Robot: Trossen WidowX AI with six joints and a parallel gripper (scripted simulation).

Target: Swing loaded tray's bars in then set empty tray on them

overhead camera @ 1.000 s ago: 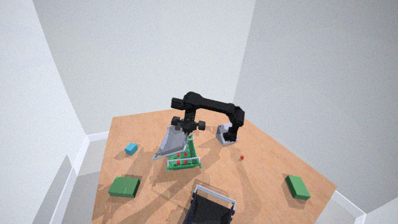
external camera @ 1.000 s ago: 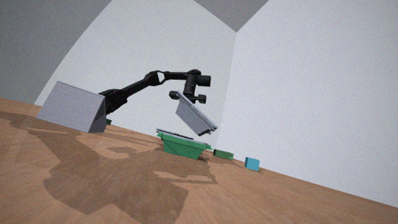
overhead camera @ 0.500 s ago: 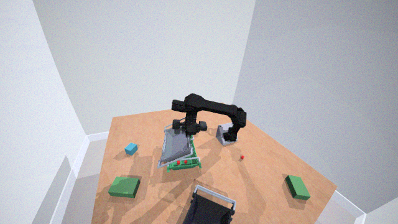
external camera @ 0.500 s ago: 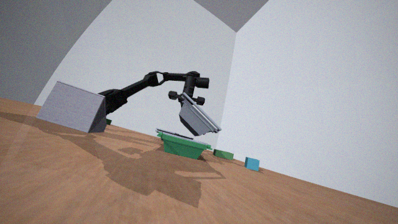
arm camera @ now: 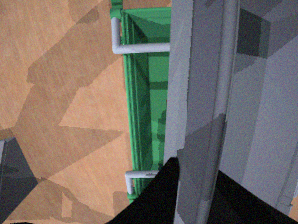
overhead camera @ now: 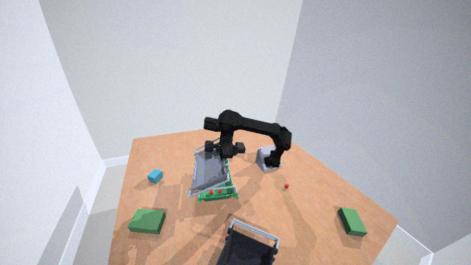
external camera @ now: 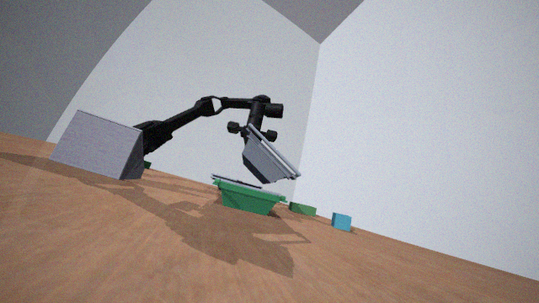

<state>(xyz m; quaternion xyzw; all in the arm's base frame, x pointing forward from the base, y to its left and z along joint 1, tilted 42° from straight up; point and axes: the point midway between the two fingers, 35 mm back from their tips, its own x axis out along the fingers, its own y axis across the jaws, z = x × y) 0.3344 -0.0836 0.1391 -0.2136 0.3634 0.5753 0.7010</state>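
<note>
Now: gripper tip 70 mm short of the grey tray, 20 mm to the left of it and 20 mm above it. The rest, counted from my gripper tip: red block 350 mm behind, 150 mm to the left, 170 mm below; blue cube 340 mm ahead, 150 mm to the right, 160 mm below.
</note>
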